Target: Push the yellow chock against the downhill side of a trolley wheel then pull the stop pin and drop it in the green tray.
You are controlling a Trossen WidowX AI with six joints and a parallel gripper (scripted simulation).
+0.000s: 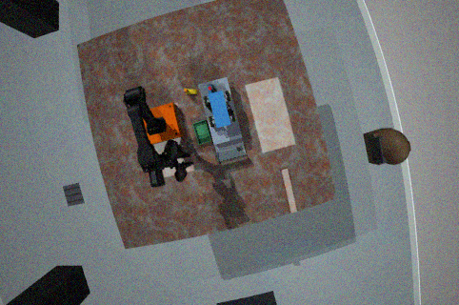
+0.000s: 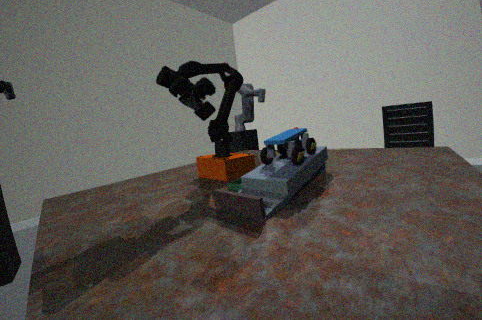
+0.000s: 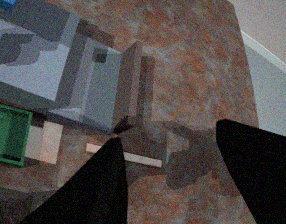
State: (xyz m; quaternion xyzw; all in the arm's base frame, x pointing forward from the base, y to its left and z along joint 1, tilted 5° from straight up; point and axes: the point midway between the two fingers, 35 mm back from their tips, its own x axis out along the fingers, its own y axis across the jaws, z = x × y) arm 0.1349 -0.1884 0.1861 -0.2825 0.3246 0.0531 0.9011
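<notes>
Right now the yellow chock is 1 cm ahead of my gripper tip, 34 cm to the left of it and 23 cm below it. From my gripper tip the other things lie so: raised lip (18 cm ahead, 6 cm to the right, 22 cm below); green tray (4 cm ahead, 12 cm to the left, 26 cm below); blue-topped trolley (15 cm ahead, 21 cm to the left, 14 cm below).
</notes>
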